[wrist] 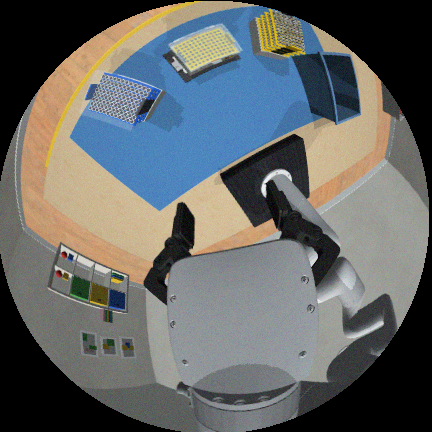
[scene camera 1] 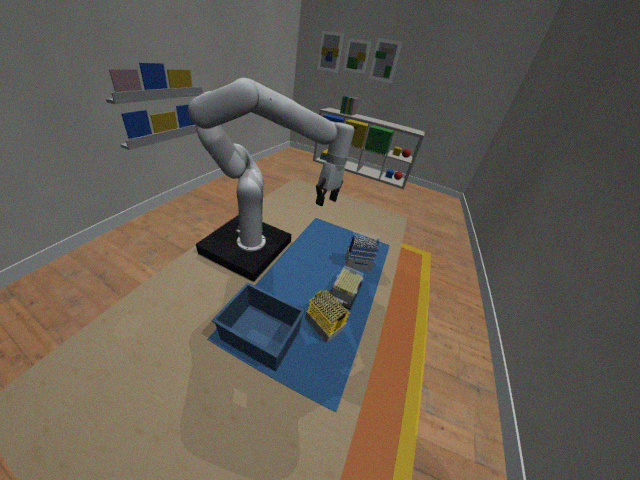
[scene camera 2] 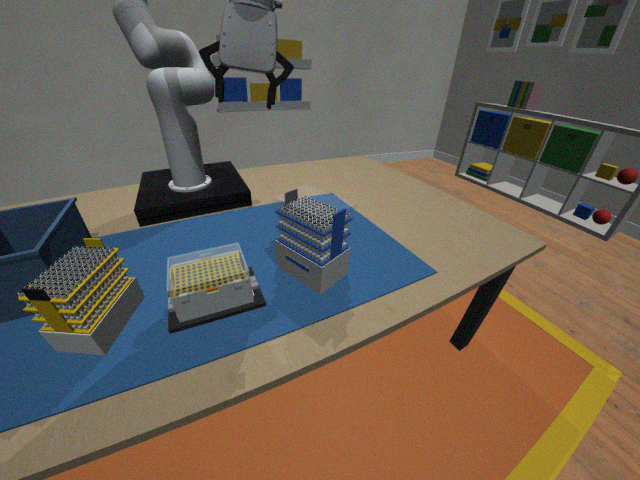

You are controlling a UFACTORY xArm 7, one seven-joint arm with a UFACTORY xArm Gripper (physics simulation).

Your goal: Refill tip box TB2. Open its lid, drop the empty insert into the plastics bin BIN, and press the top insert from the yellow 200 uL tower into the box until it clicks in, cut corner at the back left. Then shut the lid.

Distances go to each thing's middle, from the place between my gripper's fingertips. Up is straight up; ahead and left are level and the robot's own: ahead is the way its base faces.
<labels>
Right now the clear lid (scene camera 2: pixel 201 270) is 22 cm below my hand, 21 cm ahead of it and 9 cm to the right of it. Round my hand: dark blue bin (scene camera 2: pixel 44 232) 45 cm to the right, 23 cm below, 9 cm ahead.
</labels>
